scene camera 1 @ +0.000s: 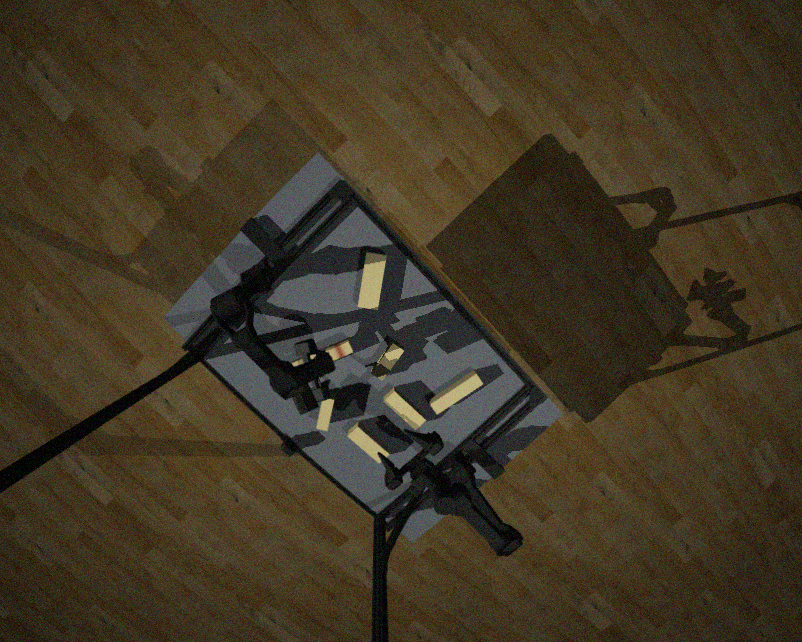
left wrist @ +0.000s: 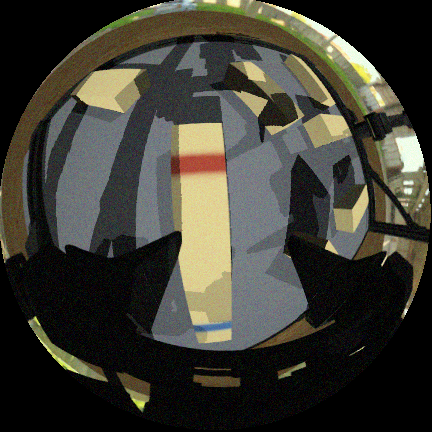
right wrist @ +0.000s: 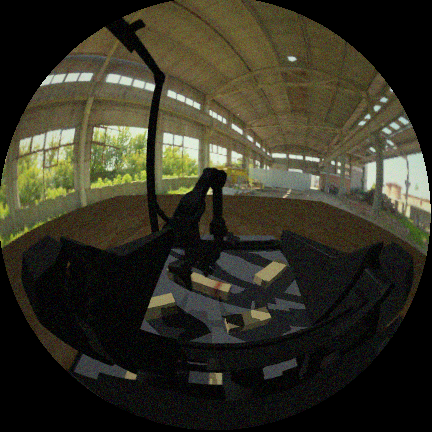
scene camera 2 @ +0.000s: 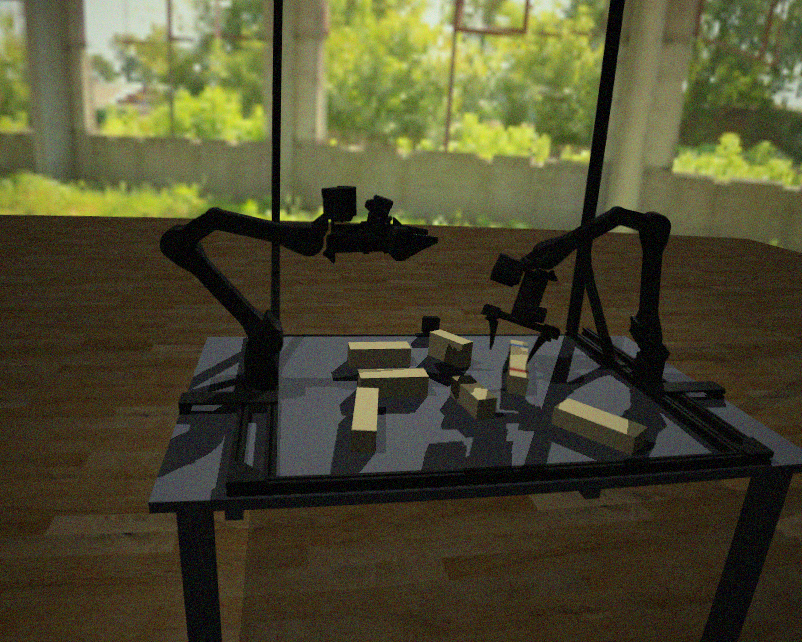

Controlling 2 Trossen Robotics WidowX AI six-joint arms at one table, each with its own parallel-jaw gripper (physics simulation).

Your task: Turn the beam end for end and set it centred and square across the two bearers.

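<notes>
The beam is a pale wooden bar with a red band near one end and a blue band near the other. It lies flat on the table. In the left wrist view the red band is at the top and the blue band at the bottom. My left gripper is open and empty above the beam, which shows between its fingertips, nearer the left-hand one in the picture. My right gripper is open and empty, high above the table. Several plain blocks look alike; I cannot tell which two are the bearers.
Plain blocks stand apart: one toward the upper table edge, one partly shadowed, one near the left gripper, and three more toward the right arm. Dark rails frame the table.
</notes>
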